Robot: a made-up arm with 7 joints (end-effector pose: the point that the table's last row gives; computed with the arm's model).
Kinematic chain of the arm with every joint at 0, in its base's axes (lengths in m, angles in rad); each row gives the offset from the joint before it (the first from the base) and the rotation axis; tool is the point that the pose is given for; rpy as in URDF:
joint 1: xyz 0 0 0.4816 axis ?
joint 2: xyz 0 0 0 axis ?
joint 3: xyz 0 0 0.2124 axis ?
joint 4: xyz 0.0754 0 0 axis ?
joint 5: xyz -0.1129 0 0.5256 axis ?
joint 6: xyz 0 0 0 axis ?
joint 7: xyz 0.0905 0 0 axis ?
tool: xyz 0 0 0 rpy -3.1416 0 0
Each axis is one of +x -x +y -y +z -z.
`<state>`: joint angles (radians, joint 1 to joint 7).
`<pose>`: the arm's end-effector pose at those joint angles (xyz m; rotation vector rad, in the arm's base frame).
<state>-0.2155 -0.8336 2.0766 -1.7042 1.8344 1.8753 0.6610</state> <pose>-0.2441 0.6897 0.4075 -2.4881 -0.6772 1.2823</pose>
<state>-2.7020 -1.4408 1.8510 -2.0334 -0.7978 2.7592 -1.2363</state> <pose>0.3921 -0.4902 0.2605 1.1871 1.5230 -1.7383</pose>
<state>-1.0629 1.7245 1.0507 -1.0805 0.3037 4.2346 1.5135</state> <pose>0.5472 -0.2886 0.1911 0.7566 1.9872 -1.0591</pose>
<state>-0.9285 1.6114 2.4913 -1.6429 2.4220 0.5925 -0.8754</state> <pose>0.5064 -0.0734 1.0244 1.9364 -0.5703 -0.1337</pose>
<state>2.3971 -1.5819 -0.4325 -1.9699 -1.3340 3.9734 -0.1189</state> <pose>0.2346 0.0227 1.0018 0.4568 0.0053 -1.9769</pose>
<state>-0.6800 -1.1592 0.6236 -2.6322 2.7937 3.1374 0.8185</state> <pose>0.3768 -0.0694 0.6698 0.2293 1.5503 -0.3802</pose>
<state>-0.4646 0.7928 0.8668 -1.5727 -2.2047 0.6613 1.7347</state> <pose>0.7354 0.1499 0.4047 0.8422 -0.9514 0.9749</pose>
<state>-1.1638 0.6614 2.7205 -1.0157 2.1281 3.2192 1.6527</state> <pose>0.2490 0.0964 1.1594 0.0832 0.6746 2.2521</pose>
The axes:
joint 1: +z
joint 2: +y
joint 3: +z
joint 4: -y
joint 5: +z
joint 6: -y
joint 7: -z

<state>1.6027 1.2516 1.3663 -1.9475 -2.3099 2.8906 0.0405</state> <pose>-0.6075 0.0571 0.4443 1.0946 -1.7340 -0.5716</pose>
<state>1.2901 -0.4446 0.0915 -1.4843 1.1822 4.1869 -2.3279</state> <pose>0.0780 0.2877 1.0452 1.2909 0.3821 2.5314</pose>
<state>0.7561 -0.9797 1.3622 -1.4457 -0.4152 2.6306 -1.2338</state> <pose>-0.6621 0.2153 0.8223 -1.0090 1.4601 1.8908</pose>
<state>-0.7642 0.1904 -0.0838 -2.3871 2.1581 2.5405 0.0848</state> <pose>0.2707 -0.4058 0.2281 -0.2346 2.1563 -0.4366</pose>
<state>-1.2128 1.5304 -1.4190 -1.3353 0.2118 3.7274 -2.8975</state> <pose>-0.2823 -0.6467 0.4430 0.9800 1.8622 -2.1852</pose>
